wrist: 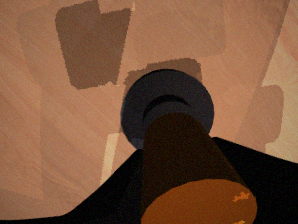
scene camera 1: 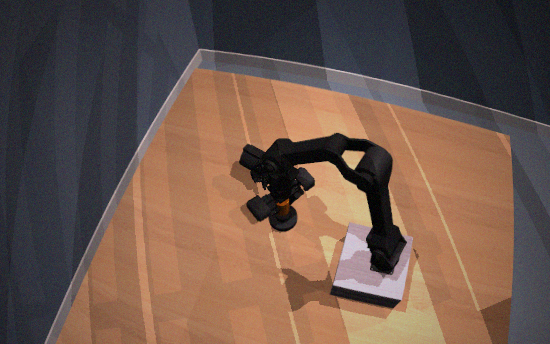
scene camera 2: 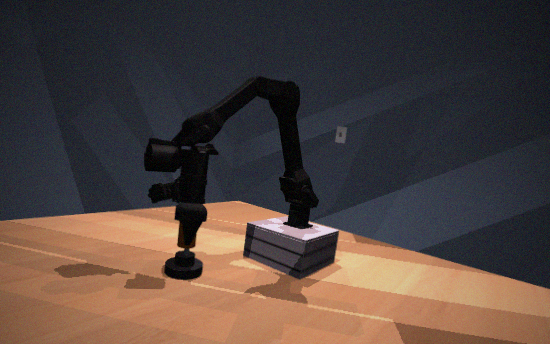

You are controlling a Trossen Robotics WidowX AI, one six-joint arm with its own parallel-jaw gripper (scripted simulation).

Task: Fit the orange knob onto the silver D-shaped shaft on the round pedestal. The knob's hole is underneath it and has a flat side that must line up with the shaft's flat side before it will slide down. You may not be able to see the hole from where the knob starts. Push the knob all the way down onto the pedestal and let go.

My gripper (scene camera 2: 187, 241) holds an orange knob. Also in view: a round pedestal (wrist: 156, 93).
My gripper is seen too in the wrist view (wrist: 177, 150) and in scene camera 1 (scene camera 1: 282, 208).
